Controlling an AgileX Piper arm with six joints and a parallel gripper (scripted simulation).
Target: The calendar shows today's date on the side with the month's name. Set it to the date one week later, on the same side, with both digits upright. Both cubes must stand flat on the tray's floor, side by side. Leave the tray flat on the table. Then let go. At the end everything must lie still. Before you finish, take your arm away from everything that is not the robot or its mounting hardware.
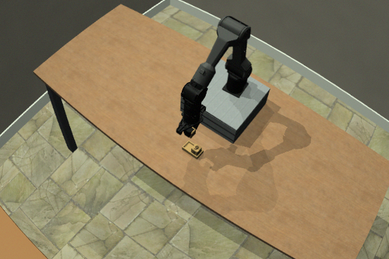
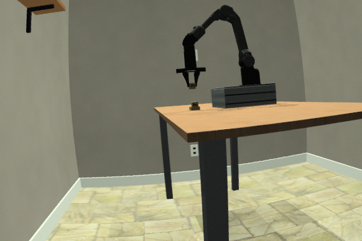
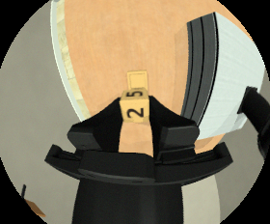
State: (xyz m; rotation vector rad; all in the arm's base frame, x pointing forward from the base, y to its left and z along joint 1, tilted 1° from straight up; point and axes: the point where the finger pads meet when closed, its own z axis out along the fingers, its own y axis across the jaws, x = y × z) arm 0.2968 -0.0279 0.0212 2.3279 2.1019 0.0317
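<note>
Right now my hand is 3 cm to the right of the digit cube and 9 cm above it. Also, from my hand: tan calendar tray: 2 cm to the left, 11 cm below; then wooden cube: right at my hand.
</note>
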